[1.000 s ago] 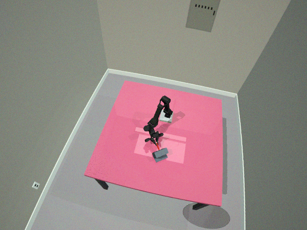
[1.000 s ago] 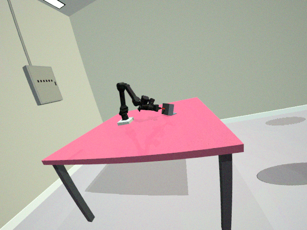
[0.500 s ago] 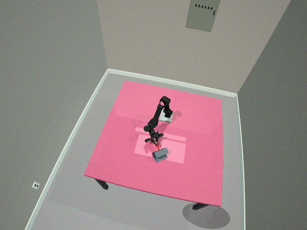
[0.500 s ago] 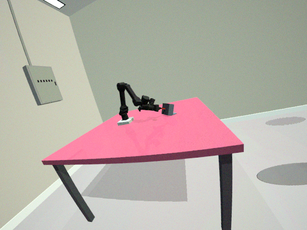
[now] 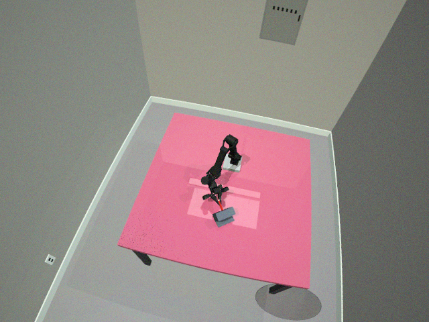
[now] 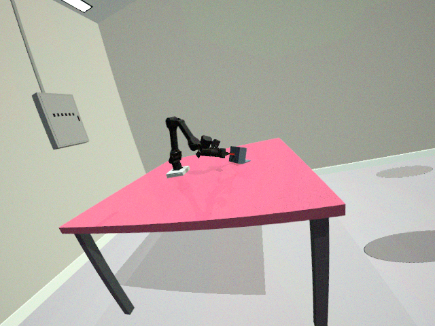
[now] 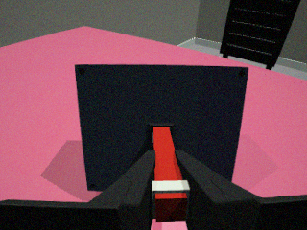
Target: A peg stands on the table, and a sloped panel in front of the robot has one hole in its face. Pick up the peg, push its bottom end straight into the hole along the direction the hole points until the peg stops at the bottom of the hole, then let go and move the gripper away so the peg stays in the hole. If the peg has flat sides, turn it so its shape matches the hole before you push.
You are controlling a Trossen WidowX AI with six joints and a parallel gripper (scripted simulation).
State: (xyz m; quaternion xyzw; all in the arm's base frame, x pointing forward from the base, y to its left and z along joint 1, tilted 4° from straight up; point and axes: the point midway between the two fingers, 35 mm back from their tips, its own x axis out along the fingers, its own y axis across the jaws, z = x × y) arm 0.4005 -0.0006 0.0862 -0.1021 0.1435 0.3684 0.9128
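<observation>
My gripper tip is now 40 mm short of the sloped panel, 40 mm to the right of it and 30 mm above it. The rest, counted from my gripper tip: peg: 10 mm behind, 10 mm to the right.
</observation>
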